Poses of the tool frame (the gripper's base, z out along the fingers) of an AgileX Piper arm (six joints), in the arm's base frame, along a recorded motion.
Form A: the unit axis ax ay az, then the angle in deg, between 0 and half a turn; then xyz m.
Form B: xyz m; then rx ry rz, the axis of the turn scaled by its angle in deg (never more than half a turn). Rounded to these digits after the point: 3 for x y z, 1 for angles.
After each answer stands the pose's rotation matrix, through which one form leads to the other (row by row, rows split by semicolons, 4 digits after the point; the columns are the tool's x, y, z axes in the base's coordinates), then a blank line. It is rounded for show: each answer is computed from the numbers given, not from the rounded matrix.
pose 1, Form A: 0.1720 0.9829 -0.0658 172.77 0.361 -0.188 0.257
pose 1, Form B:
0.361 -0.188 0.257 29.7 169.8 -11.4
-0.9331 0.3451 0.1012; 0.3285 0.9324 -0.1505; -0.1462 -0.1072 -0.9834

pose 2, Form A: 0.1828 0.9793 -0.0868 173.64 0.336 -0.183 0.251
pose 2, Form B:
0.336 -0.183 0.251 31.7 170.0 -15.1
-0.9272 0.3666 0.0768; 0.3473 0.9184 -0.1897; -0.1401 -0.1492 -0.9788

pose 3, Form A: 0.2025 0.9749 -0.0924 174.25 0.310 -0.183 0.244
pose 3, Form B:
0.310 -0.183 0.244 35.3 169.9 -16.1
-0.9132 0.4031 0.0603; 0.3846 0.9012 -0.2000; -0.1350 -0.1594 -0.9779

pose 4, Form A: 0.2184 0.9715 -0.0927 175.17 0.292 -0.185 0.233
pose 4, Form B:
0.292 -0.185 0.233 38.3 170.2 -16.2
-0.9012 0.4314 0.0414; 0.4157 0.8876 -0.1982; -0.1222 -0.1614 -0.9793

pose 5, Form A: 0.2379 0.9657 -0.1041 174.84 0.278 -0.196 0.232
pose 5, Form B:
0.278 -0.196 0.232 41.6 168.8 -18.2
-0.8830 0.4679 0.0374; 0.4492 0.8654 -0.2220; -0.1363 -0.1793 -0.9743

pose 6, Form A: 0.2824 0.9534 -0.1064 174.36 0.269 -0.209 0.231
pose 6, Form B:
0.269 -0.209 0.231 49.2 166.2 -18.6
-0.8361 0.5476 0.0337; 0.5267 0.8183 -0.2301; -0.1536 -0.1746 -0.9726

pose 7, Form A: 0.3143 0.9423 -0.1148 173.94 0.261 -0.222 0.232
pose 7, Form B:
0.261 -0.222 0.232 54.7 163.9 -20.0
-0.7974 0.6029 0.0275; 0.5786 0.7767 -0.2490; -0.1715 -0.1826 -0.9681

